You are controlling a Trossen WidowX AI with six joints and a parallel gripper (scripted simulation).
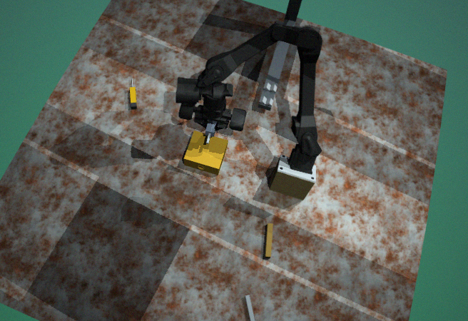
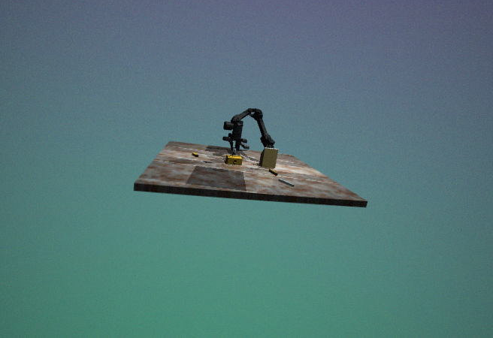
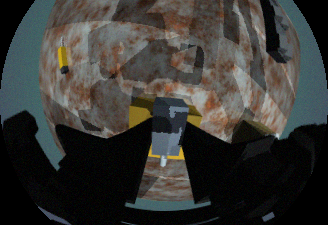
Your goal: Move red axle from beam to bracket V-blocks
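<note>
Right now my gripper tip is 60 mm above the yellow beam and 50 mm to the right of it. The rest, counted from my gripper tip: grey bar (500 mm to the left, 230 mm behind, 80 mm below).
</note>
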